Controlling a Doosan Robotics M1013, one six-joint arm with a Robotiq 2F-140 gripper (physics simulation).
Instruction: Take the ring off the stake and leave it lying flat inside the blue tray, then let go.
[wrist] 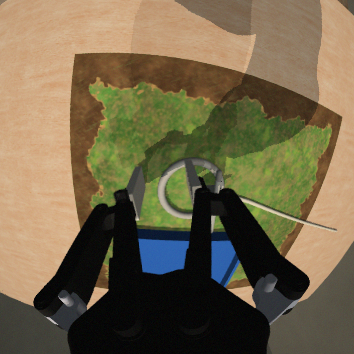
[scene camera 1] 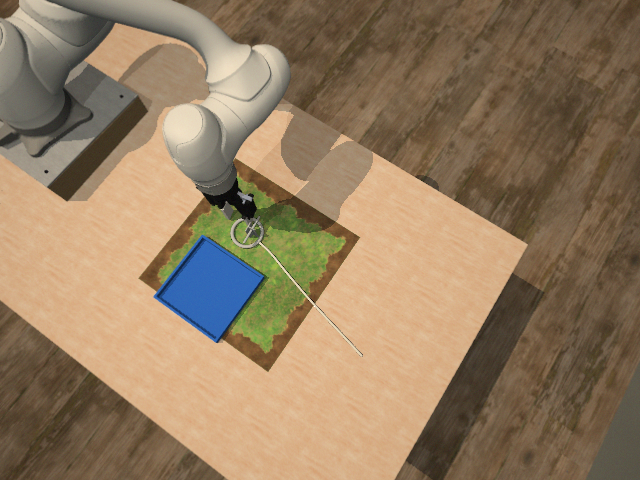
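Seen in the pictures: gripper, fingertip midpoint: point(wrist: 164, 173) point(scene camera 1: 240, 218); arm's base at its link origin: point(scene camera 1: 45, 115).
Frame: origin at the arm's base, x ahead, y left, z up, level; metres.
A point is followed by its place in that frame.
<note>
The ring point(scene camera 1: 233, 238) {x 0.562, y 0.127, z -0.080 m} point(wrist: 161, 190) {x 0.537, y 0.155, z -0.080 m} is light grey and sits around the grey cross-shaped piece point(scene camera 1: 251, 229) {x 0.592, y 0.170, z -0.036 m} at the near end of a long thin pale rod point(scene camera 1: 314, 304) {x 0.826, y 0.154, z -0.084 m} point(wrist: 280, 212) {x 0.736, y 0.163, z -0.084 m}. I cannot tell which part is the stake. My gripper point(scene camera 1: 238, 217) {x 0.533, y 0.176, z -0.082 m} point(wrist: 164, 173) {x 0.533, y 0.176, z -0.082 m} is partly open, with its fingertips at the ring. In the wrist view, one finger pad is outside the ring's left side and the other overlaps its inside, with a gap on both sides of the rim. The blue tray point(scene camera 1: 209, 289) {x 0.617, y -0.002, z -0.084 m} point(wrist: 165, 252) {x 0.574, y 0.049, z -0.083 m} lies flat beside the ring and holds no ring.
A green and brown mat point(scene camera 1: 289, 248) {x 0.680, y 0.210, z -0.090 m} point(wrist: 120, 120) {x 0.469, y 0.220, z -0.089 m} lies under the ring and part of the tray. The pale rod reaches past the mat over the wooden table point(scene camera 1: 387, 289) {x 0.927, y 0.307, z -0.089 m}. The arm's base plate point(scene camera 1: 111, 103) {x 0.087, y 0.144, z -0.007 m} is at the upper left.
</note>
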